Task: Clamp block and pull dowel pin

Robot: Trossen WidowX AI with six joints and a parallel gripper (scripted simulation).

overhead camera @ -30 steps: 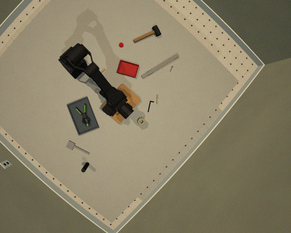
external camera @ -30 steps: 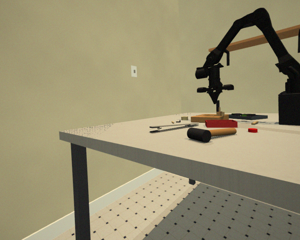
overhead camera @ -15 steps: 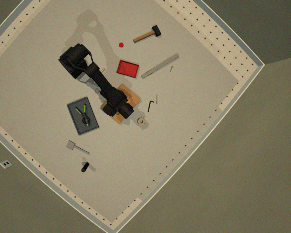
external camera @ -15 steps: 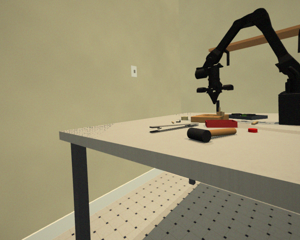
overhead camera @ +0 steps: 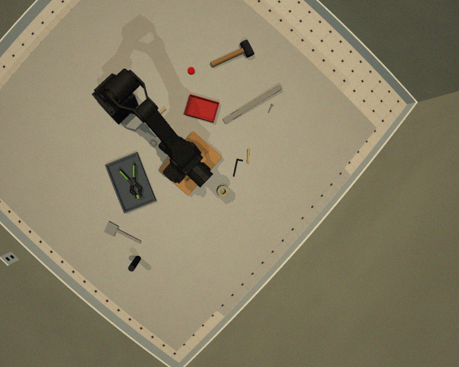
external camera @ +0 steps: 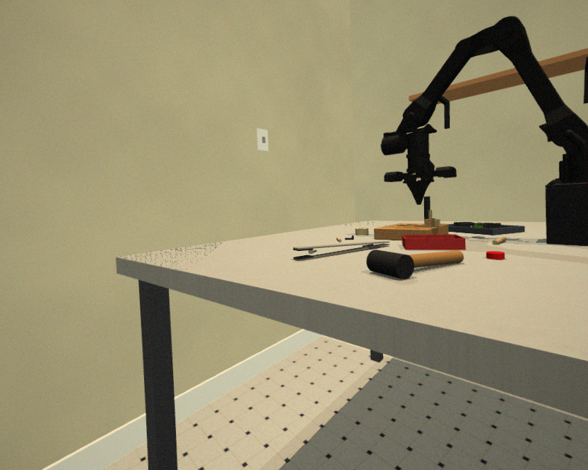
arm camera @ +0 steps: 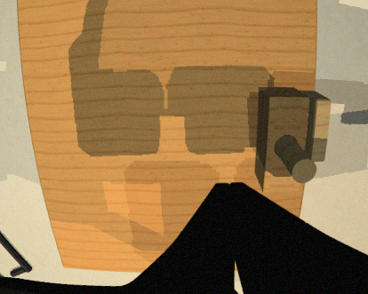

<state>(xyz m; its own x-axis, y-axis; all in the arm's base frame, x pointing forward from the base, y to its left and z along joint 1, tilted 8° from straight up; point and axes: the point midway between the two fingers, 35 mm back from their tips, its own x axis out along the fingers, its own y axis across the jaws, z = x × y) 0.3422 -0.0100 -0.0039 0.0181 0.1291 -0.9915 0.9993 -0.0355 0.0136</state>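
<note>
The dowel pin is 30 mm behind my hand and 80 mm below it. Round my hand: small wooden block (30 mm behind, 90 mm below); wooden board (20 mm ahead, 10 mm to the right, 120 mm below); bench stop (50 mm behind, 90 mm below).
</note>
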